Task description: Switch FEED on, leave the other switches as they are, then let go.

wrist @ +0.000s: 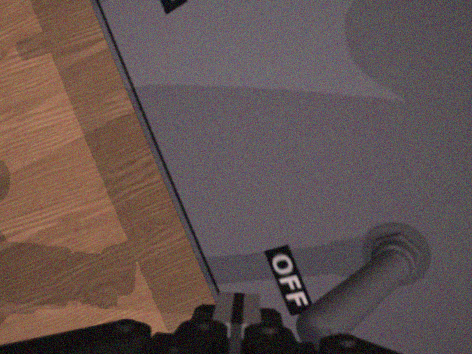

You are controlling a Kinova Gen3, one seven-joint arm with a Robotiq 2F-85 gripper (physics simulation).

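Places are measured from the arm's base along level axes (x right, y ahead, z up), in metres.
Where they show: gripper, fingertip midpoint: (pixel 237 321).
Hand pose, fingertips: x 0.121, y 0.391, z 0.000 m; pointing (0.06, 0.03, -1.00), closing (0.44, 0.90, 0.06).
Things, the pixels of their top centre, and the offset from my fingertips. "spot": a spot on its surface instead. Level surfaces: height alone.
- grey toggle switch, surface spot: (pixel 365 290) spot: dx -0.006, dy +0.039, dz +0.034 m
- OFF label, surface spot: (pixel 288 280) spot: dx -0.003, dy +0.022, dz -0.010 m
- grey panel, surface spot: (pixel 260 165) spot: dx -0.046, dy +0.028, dz -0.007 m
- wooden table, its level: dz -0.087 m
- black label, surface spot: (pixel 173 4) spot: dx -0.111, dy +0.022, dz -0.010 m
A grey toggle switch (pixel 365 290) stands at the lower right of the wrist view. Its lever leans from its round collar toward the OFF label (pixel 288 280), and its tip is beside the end of that label. The FEED name plate does not show in this view. My gripper (pixel 237 321) is shut and empty at the bottom middle, over the panel's edge, a little to the left of the lever's tip. The lower part of the lever's tip is close to the right finger's linkage; whether they touch cannot be told.
The grey panel (pixel 260 165) fills the right side, with its straight edge running diagonally beside the wooden table (pixel 55 150). Part of another black label (pixel 173 4) shows at the top. Shadows lie on panel and table.
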